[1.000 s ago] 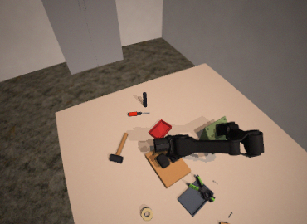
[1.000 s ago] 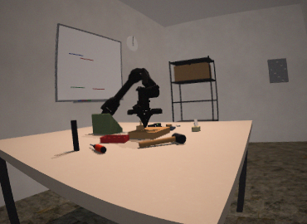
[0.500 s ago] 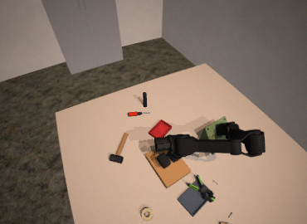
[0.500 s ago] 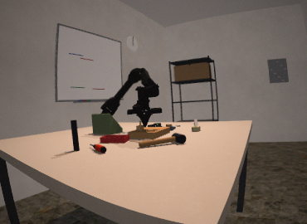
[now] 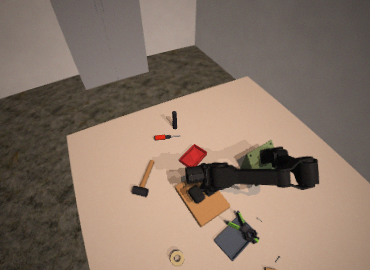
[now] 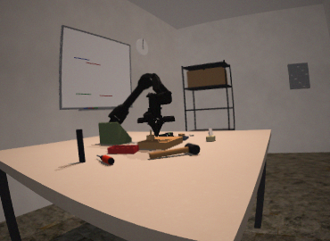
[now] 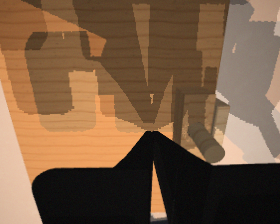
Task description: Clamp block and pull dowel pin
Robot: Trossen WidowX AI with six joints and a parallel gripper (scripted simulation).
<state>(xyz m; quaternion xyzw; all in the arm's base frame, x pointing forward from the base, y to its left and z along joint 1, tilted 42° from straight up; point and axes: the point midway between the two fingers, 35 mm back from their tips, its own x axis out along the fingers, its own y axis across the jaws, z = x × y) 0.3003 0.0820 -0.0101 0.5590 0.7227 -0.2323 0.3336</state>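
Now: hand 2 cm past the dowel pin, 2 cm to the left of it and 2 cm above it. Round my hand: blue-grey tray 3 cm behind, 20 cm to the left, 7 cm below; wooden board 3 cm ahead, 6 cm below; wooden block 2 cm behind, 2 cm to the right, 4 cm below.
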